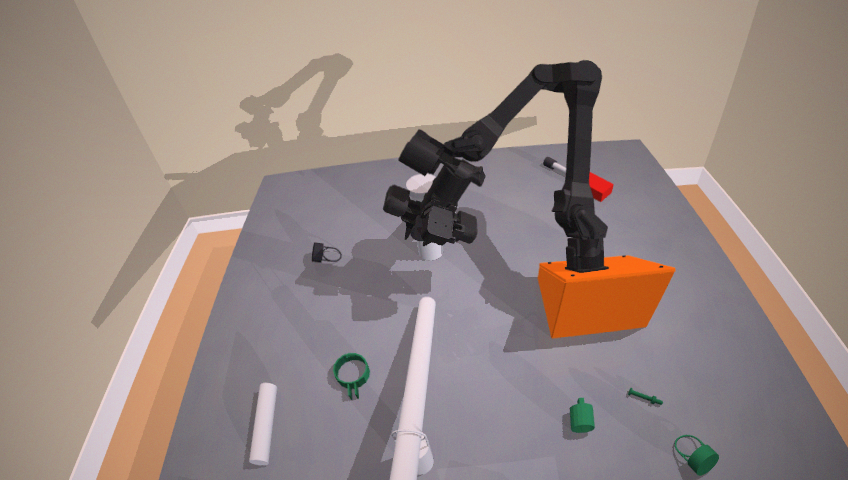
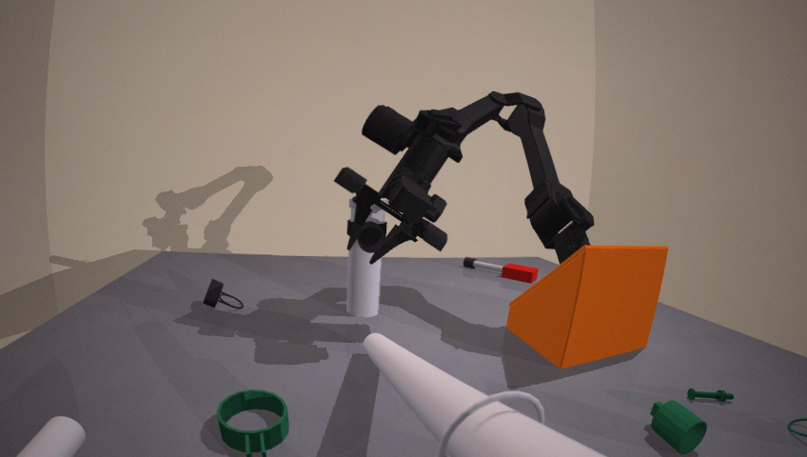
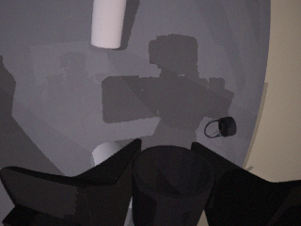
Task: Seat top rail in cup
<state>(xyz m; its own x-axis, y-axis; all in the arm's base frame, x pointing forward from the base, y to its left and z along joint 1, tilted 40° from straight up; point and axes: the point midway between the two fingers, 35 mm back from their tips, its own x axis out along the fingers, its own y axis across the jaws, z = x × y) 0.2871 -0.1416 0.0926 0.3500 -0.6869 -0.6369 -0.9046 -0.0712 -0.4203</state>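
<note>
My gripper tip is 30 mm below the rail-end cup, 20 mm to the left of it and 20 mm past it. Also, from my gripper tip: short white pipe (350 mm ahead, 290 mm to the left, 110 mm below); green cup (400 mm to the left, 220 mm behind, 100 mm below); dark brace band (50 mm to the right, 30 mm behind, 30 mm above).
</note>
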